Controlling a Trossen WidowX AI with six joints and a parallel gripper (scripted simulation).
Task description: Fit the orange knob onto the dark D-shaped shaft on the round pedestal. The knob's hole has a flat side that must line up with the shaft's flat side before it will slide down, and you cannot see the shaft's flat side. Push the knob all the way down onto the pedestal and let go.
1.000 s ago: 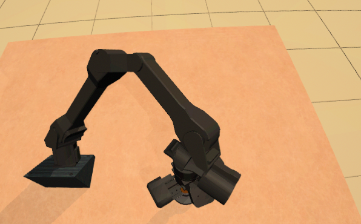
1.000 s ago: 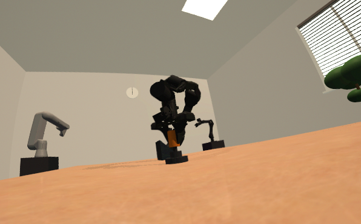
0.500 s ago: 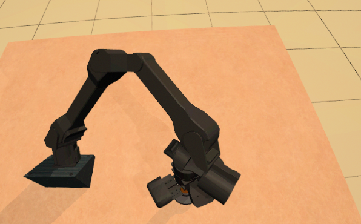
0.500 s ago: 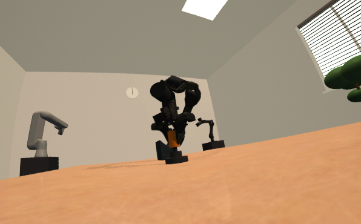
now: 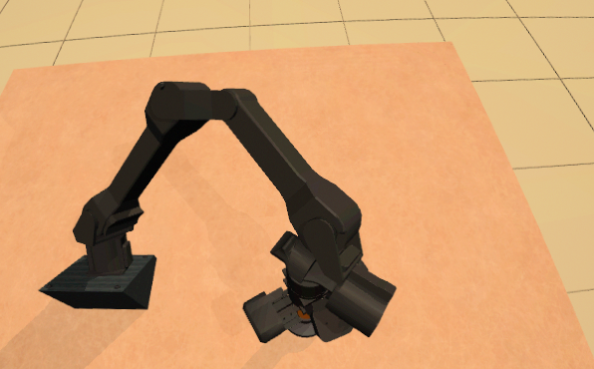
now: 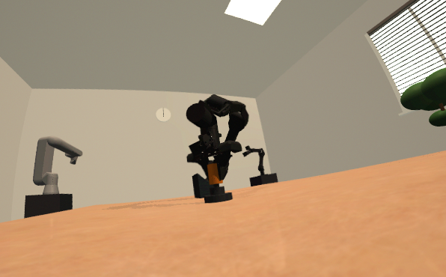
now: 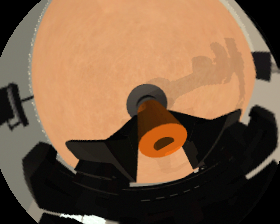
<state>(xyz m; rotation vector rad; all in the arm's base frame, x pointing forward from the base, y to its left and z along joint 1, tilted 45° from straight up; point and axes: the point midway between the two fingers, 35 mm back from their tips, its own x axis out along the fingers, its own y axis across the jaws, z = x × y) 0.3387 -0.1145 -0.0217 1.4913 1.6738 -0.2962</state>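
Right now my gripper tip is 30 mm above the dark round pedestal. From my gripper tip the other things lie so: orange knob: 20 mm above.
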